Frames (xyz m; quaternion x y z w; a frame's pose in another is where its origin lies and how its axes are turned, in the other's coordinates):
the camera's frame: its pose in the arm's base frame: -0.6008 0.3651 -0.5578 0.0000 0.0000 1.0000 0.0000
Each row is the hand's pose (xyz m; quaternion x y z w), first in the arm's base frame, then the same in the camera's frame.
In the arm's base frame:
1: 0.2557 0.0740 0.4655 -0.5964 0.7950 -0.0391 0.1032
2: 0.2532 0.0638 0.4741 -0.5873 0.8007 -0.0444 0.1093
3: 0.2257 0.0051 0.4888 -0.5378 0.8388 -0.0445 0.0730
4: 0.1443 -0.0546 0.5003 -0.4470 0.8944 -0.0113 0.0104
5: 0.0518 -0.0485 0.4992 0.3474 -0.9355 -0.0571 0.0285
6: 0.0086 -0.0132 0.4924 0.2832 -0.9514 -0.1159 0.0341
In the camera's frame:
1: -0.8565 0.2911 1.0233 -0.7950 -0.5964 0.1032 0.0391
2: -0.8540 0.3013 1.0319 -0.8007 -0.5873 0.1093 0.0444
3: -0.8265 0.3600 1.0466 -0.8387 -0.5378 0.0730 0.0445
4: -0.7451 0.4197 1.0581 -0.8944 -0.4470 0.0104 0.0113
5: -0.6526 0.4136 1.0570 0.9355 0.3474 0.0285 0.0571
6: -0.6094 0.3783 1.0502 0.9514 0.2832 0.0341 0.1159

